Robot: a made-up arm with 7 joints. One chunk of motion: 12 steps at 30 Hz.
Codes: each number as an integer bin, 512 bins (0 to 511) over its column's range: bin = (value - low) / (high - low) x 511, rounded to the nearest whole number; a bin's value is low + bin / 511 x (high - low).
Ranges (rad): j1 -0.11..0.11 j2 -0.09..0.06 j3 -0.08..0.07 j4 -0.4..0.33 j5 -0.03..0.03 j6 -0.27..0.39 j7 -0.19..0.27
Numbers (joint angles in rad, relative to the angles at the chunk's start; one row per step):
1: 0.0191 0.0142 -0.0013 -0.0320 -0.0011 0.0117 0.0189
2: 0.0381 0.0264 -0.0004 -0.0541 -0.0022 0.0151 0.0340
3: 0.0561 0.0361 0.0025 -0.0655 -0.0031 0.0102 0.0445
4: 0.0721 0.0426 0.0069 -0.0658 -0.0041 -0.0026 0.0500
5: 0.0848 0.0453 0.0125 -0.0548 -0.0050 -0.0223 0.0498
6: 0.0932 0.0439 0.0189 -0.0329 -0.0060 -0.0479 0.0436
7: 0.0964 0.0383 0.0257 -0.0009 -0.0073 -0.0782 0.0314
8: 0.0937 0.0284 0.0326 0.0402 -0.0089 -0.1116 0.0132
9: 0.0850 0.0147 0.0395 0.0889 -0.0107 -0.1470 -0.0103
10: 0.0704 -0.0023 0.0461 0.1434 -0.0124 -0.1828 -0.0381
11: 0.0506 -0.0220 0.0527 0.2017 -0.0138 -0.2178 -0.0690
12: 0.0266 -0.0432 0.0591 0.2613 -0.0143 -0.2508 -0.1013
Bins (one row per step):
1: 300 355 268 258 246 218 232
2: 344 397 271 242 237 221 249
3: 386 430 281 234 229 217 260
4: 423 452 296 234 221 207 267
5: 452 461 315 242 213 192 266
6: 472 456 337 257 204 172 259
7: 479 437 360 279 193 148 246
8: 473 403 384 308 180 123 226
9: 453 357 407 342 164 95 200
10: 419 299 430 380 150 68 169
11: 373 232 452 421 138 40 134
12: 317 159 474 463 134 15 99

